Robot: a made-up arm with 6 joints.
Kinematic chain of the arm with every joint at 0, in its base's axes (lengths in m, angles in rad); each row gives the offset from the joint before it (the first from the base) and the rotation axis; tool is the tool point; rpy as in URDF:
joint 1: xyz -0.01 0 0.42 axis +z
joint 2: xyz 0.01 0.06 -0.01 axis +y
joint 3: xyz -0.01 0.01 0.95 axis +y
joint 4: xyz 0 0.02 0.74 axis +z
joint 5: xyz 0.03 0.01 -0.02 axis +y
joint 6: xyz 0 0.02 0.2 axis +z
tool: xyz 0.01 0 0.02 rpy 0.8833 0.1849 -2.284
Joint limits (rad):
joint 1: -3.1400..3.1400
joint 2: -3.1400..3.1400
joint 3: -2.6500..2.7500
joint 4: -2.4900..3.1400
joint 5: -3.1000..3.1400
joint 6: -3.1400..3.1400
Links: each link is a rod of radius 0.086 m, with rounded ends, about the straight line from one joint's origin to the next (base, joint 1, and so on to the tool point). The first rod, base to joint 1, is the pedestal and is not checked.
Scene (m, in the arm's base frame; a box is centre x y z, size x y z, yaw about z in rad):
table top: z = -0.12
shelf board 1: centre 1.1 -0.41 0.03 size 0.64 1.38 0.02 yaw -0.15
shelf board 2: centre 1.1 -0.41 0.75 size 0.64 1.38 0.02 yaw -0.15
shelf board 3: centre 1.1 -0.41 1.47 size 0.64 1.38 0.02 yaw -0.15
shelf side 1: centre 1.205 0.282 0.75 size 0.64 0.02 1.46 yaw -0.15
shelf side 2: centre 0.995 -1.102 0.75 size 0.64 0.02 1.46 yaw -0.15
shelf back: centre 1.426 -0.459 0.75 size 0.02 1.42 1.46 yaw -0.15
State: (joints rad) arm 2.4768 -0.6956 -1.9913 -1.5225 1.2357 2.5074
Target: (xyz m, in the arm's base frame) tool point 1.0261 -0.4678 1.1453
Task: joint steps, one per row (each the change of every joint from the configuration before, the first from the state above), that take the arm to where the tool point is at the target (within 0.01 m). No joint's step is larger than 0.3 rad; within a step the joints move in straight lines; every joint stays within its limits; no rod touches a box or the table.
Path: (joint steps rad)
1: -0.1183 0.0652 -0.1857 -0.0516 0.0124 0.0016
2: -0.1183 0.0652 -0.1858 -0.0515 0.0123 0.0017
3: 0.0281 0.2105 0.1293 0.0344 0.0249 -0.0020
4: 0.0281 0.2106 0.1293 0.0344 0.0249 -0.0019
5: 0.0281 0.2105 0.1292 0.0344 0.0249 -0.0019
6: 0.1379 -0.2135 0.2414 0.0655 -0.0617 -0.0008
7: 0.1378 -0.2135 0.2413 0.0655 -0.0618 -0.0008

